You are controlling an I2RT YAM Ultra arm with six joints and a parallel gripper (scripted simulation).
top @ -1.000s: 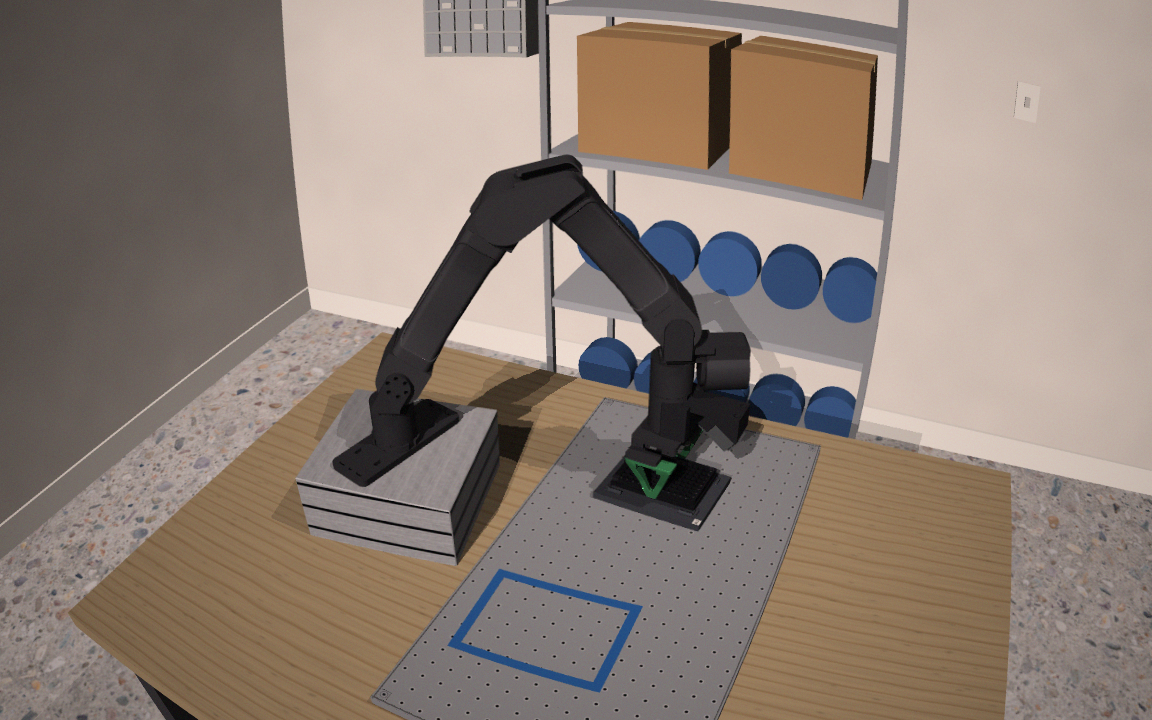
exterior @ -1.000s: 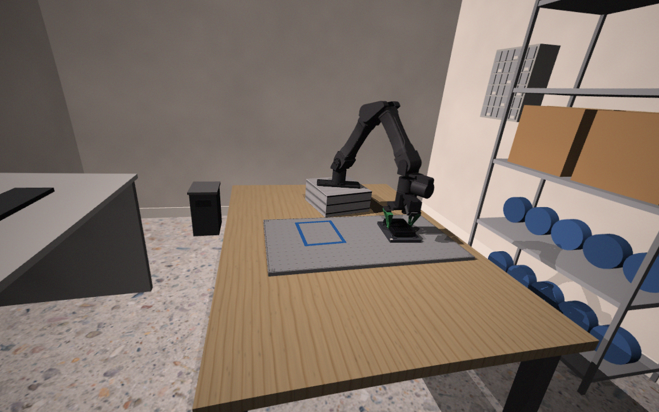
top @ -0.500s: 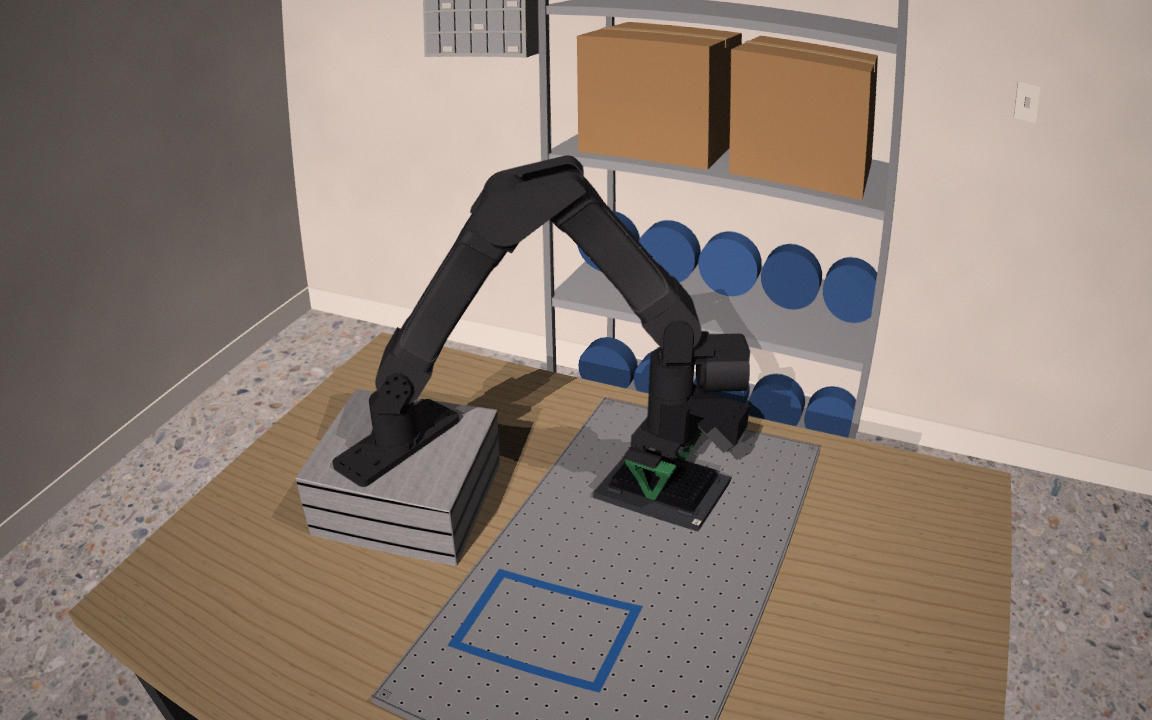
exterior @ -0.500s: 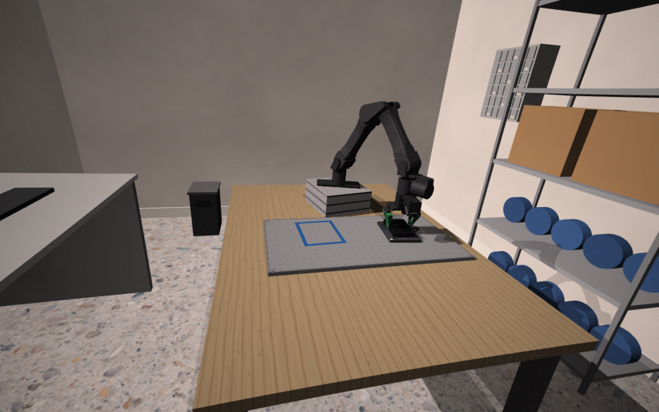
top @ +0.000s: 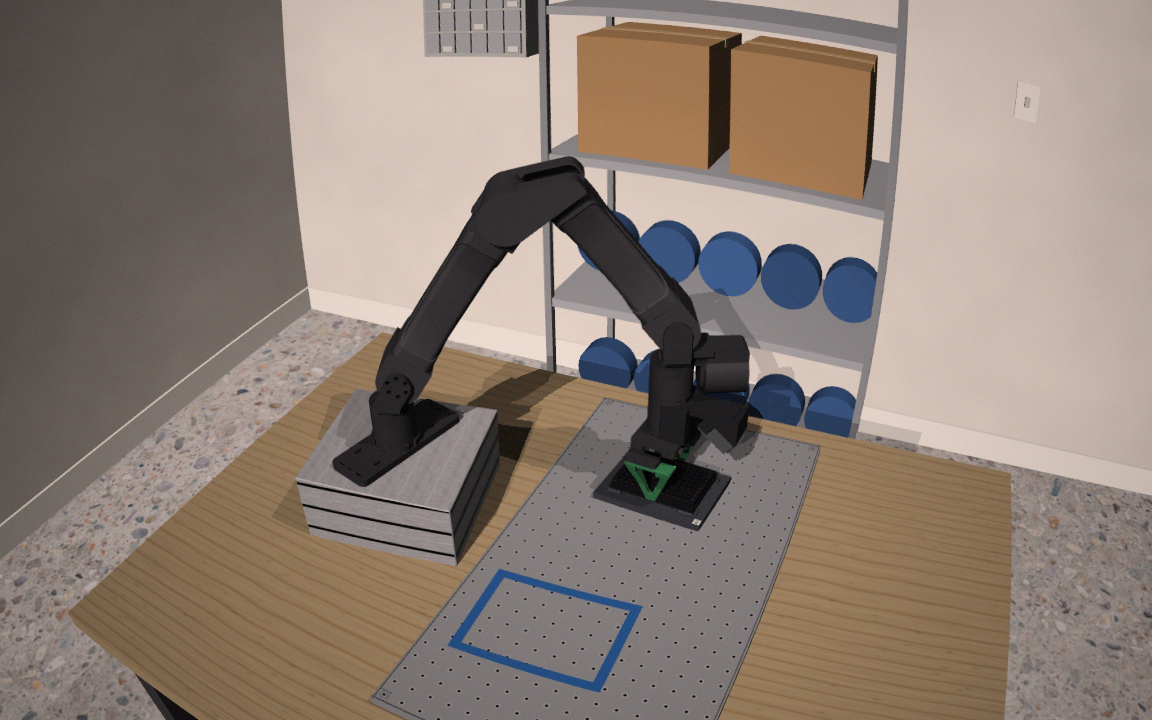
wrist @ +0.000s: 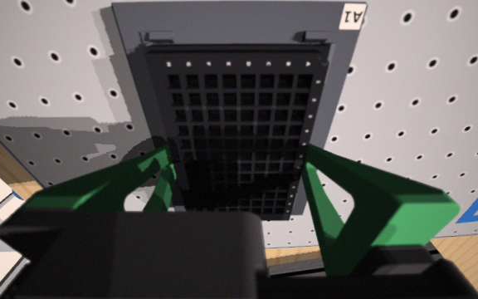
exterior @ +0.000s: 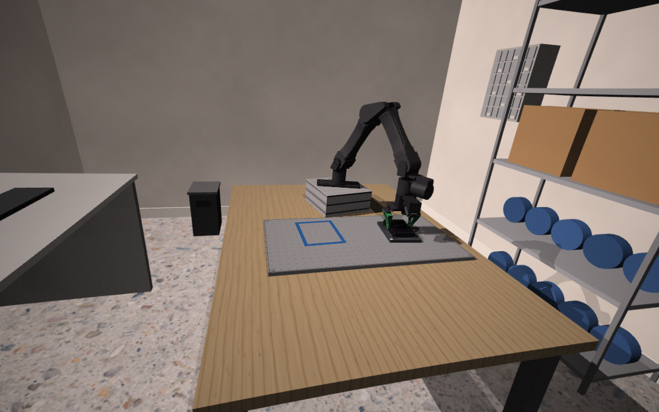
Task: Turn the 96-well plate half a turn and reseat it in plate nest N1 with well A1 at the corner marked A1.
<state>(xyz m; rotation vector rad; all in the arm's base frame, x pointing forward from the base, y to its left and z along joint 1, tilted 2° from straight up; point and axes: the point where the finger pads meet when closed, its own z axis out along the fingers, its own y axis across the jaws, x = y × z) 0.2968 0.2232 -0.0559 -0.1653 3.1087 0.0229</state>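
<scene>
Now: hand right at the black 96-well plate. The rest, counted from my hand: white A1 label: 8 cm ahead, 5 cm to the right, 1 cm below; dark plate nest N1: 2 cm below.
</scene>
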